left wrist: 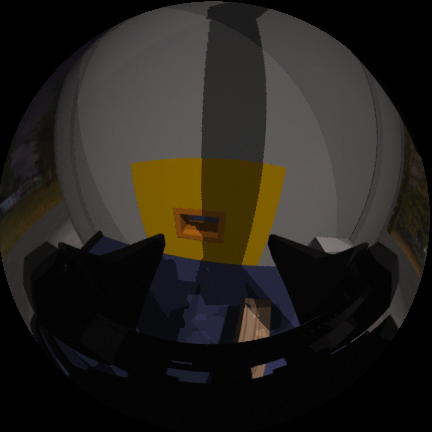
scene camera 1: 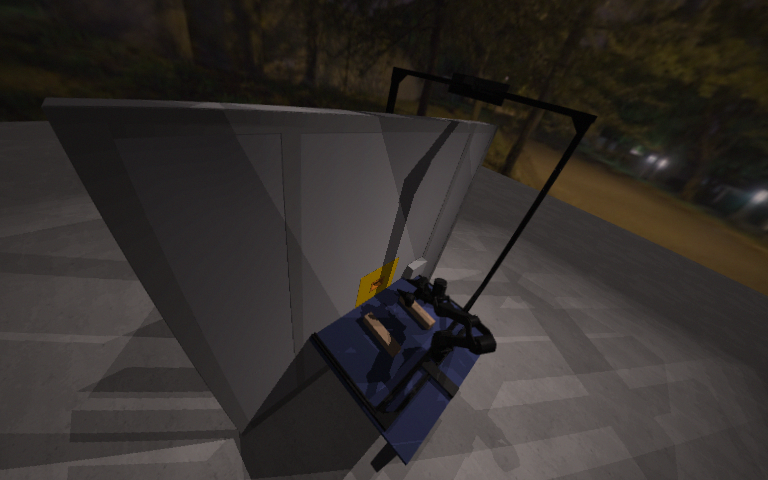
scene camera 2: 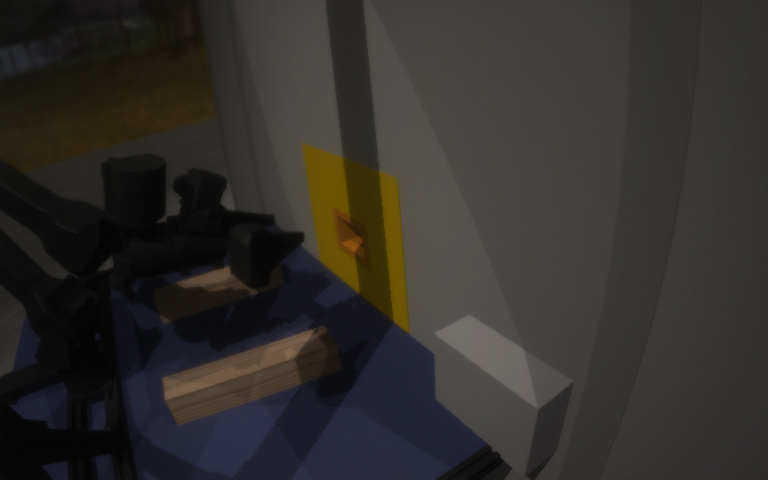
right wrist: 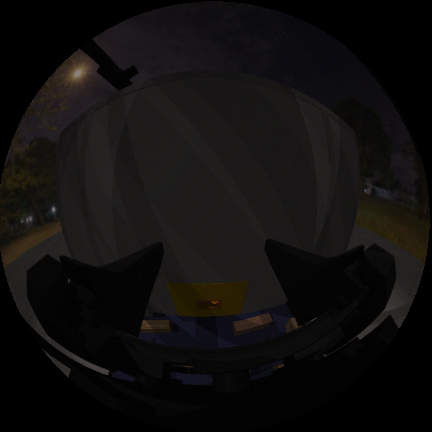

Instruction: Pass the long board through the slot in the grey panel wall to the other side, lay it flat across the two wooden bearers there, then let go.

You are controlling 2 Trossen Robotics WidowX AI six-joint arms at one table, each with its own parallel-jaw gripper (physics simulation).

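Places are measured from the left arm's base along level axes (x back, y right, z up), in centimetres.
Pixels of known places: left gripper, fingertip midpoint: (left wrist: pixel 217 240) (scene camera 1: pixel 401 284) (scene camera 2: pixel 284 227); right gripper, fingertip midpoint: (right wrist: pixel 214 246); left arm's base, origin of the base link: (scene camera 1: pixel 436 354) (scene camera 2: pixel 91 382).
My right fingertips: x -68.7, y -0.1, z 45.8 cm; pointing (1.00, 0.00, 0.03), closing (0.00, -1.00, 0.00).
Note:
For each thing: its top centre in the pictures, then the offset to it from my right fingertips. "*": a spot on its surface instead.
- yellow patch, surface spot: (scene camera 2: pixel 322 186) (left wrist: pixel 157 193) * dx +25.5, dy -6.4, dz -31.4 cm
- grey block, surface spot: (scene camera 2: pixel 481 367) * dx +30.3, dy +34.2, dz -37.7 cm
The grey panel wall (scene camera 1: pixel 226 226) (scene camera 2: pixel 509 113) (left wrist: pixel 150 100) (right wrist: pixel 200 175) has a yellow patch (scene camera 1: pixel 364 289) (scene camera 2: pixel 322 186) (left wrist: pixel 160 185) around its orange-edged slot (scene camera 1: pixel 376 283) (scene camera 2: pixel 337 226) (left wrist: pixel 178 223) (right wrist: pixel 200 304). Two wooden bearers lie apart: the near bearer (scene camera 1: pixel 380 333) (scene camera 2: pixel 252 376) (left wrist: pixel 255 322) and the far bearer (scene camera 1: pixel 417 313) (scene camera 2: pixel 198 289). My left gripper (scene camera 1: pixel 402 284) (scene camera 2: pixel 286 228) (left wrist: pixel 217 240) is open and empty, near the wall; it hides part of the far bearer. My right gripper (right wrist: pixel 214 246) is open and empty. Several wooden pieces (right wrist: pixel 156 326) (right wrist: pixel 252 324) show in the right wrist view; I cannot tell which is the long board.
A grey block (scene camera 1: pixel 415 267) (scene camera 2: pixel 481 367) (left wrist: pixel 331 245) stands against the wall at the blue table's edge (scene camera 1: pixel 419 435) (scene camera 2: pixel 385 430). A black overhead frame (scene camera 1: pixel 543 104) rises over the table. The left arm reaches across the table in scene camera 1.

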